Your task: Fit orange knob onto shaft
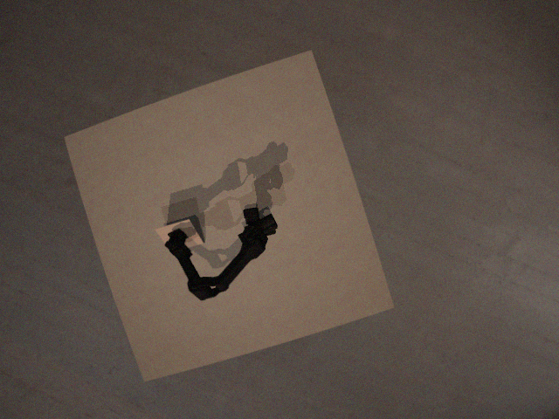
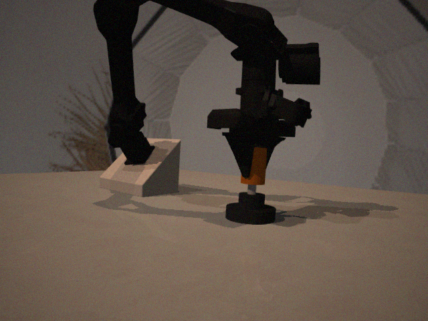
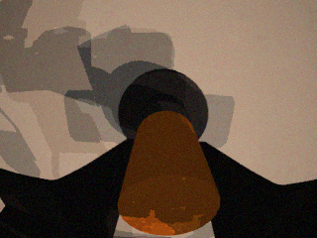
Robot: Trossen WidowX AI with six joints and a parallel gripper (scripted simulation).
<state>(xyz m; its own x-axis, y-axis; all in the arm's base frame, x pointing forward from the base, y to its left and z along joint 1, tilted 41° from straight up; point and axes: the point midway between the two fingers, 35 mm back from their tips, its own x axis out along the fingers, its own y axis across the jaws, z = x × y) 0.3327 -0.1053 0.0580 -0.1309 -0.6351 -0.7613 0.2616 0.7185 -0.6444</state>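
My gripper tip is 30 mm below the orange knob. Also, from my gripper tip: black round pedestal 40 mm below.
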